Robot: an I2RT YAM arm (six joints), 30 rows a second.
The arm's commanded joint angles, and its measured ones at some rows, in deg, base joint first. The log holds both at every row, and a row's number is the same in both.
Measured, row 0:
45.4, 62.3, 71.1, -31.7, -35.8, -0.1
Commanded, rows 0 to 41:
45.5, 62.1, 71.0, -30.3, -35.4, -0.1
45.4, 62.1, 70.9, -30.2, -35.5, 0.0
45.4, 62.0, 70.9, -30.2, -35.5, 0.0
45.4, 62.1, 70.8, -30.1, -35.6, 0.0
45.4, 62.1, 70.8, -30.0, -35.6, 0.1
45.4, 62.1, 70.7, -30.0, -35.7, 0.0
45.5, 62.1, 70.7, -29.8, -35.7, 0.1
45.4, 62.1, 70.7, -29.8, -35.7, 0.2
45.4, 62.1, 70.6, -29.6, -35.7, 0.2
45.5, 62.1, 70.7, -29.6, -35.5, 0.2
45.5, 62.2, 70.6, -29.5, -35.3, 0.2
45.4, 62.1, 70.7, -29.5, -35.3, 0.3
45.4, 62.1, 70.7, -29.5, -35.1, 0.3
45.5, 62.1, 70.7, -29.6, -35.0, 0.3
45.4, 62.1, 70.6, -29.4, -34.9, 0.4
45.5, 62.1, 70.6, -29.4, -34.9, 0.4
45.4, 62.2, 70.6, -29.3, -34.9, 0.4
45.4, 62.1, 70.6, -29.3, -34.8, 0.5
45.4, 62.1, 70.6, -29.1, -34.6, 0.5
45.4, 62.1, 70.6, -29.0, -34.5, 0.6
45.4, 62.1, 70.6, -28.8, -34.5, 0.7
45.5, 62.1, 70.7, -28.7, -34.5, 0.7
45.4, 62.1, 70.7, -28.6, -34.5, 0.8
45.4, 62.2, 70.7, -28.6, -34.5, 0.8
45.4, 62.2, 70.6, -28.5, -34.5, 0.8
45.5, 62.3, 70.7, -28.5, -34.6, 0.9
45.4, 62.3, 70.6, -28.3, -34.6, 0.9
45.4, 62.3, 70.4, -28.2, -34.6, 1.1
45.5, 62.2, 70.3, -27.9, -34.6, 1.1
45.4, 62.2, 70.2, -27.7, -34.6, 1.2
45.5, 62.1, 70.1, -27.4, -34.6, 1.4
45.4, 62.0, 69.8, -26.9, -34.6, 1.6
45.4, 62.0, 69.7, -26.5, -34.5, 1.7
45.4, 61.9, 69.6, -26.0, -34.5, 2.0
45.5, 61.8, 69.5, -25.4, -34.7, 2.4
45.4, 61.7, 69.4, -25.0, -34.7, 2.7
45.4, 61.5, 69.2, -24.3, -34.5, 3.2
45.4, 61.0, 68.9, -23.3, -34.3, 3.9
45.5, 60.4, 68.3, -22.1, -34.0, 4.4
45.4, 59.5, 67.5, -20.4, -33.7, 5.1
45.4, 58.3, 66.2, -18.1, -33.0, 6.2
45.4, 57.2, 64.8, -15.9, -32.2, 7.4
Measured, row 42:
45.4, 58.9, 66.5, -23.9, -34.3, 4.0
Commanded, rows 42 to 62:
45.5, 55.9, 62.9, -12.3, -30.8, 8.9
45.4, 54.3, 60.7, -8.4, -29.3, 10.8
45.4, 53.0, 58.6, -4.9, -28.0, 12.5
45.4, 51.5, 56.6, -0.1, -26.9, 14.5
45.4, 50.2, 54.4, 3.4, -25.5, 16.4
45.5, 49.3, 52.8, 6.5, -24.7, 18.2
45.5, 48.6, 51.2, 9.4, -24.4, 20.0
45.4, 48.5, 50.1, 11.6, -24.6, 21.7
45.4, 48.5, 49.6, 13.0, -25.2, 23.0
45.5, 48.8, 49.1, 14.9, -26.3, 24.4
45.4, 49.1, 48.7, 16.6, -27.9, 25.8
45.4, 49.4, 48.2, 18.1, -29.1, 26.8
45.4, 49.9, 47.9, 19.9, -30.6, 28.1
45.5, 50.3, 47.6, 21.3, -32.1, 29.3
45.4, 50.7, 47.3, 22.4, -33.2, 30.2
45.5, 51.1, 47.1, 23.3, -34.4, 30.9
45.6, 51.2, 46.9, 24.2, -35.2, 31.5
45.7, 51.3, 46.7, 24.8, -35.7, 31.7
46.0, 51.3, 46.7, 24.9, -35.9, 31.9
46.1, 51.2, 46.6, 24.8, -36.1, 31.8
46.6, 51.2, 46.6, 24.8, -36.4, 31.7
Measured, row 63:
46.0, 51.3, 46.6, 19.9, -33.6, 29.9
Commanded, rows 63 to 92:
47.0, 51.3, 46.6, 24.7, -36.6, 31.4
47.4, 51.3, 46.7, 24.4, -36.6, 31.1
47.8, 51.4, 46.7, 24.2, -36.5, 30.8
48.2, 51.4, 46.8, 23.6, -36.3, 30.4
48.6, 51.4, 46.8, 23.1, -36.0, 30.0
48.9, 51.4, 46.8, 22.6, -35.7, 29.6
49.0, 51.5, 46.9, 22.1, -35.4, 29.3
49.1, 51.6, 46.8, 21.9, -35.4, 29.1
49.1, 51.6, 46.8, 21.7, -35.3, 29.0
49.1, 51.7, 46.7, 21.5, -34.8, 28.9
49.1, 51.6, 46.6, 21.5, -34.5, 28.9
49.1, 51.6, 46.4, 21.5, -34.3, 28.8
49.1, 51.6, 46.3, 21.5, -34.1, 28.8
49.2, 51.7, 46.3, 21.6, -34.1, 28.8
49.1, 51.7, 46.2, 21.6, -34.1, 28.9
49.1, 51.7, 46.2, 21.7, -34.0, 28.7
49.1, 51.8, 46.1, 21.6, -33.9, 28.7
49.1, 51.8, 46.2, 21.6, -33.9, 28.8
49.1, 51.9, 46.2, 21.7, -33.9, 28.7
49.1, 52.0, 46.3, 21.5, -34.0, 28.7
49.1, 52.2, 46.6, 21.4, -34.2, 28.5
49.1, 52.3, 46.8, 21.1, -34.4, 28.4
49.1, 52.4, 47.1, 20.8, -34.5, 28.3
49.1, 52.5, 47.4, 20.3, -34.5, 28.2
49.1, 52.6, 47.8, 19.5, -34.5, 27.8
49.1, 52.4, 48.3, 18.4, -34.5, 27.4
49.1, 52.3, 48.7, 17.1, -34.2, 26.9
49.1, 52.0, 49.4, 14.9, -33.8, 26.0
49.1, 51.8, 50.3, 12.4, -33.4, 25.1
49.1, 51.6, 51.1, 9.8, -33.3, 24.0
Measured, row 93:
49.1, 52.1, 49.5, 14.6, -34.1, 27.1
